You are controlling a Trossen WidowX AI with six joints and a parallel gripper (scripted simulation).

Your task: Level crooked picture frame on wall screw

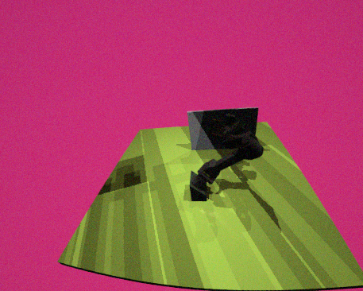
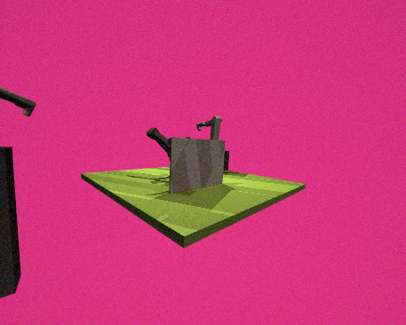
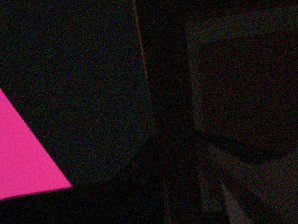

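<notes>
My gripper tip is 50 mm above the picture frame and 20 mm to the right of it. Also, from my gripper tip: grey wall panel: 70 mm below, 20 mm to the left, 20 mm ahead.
</notes>
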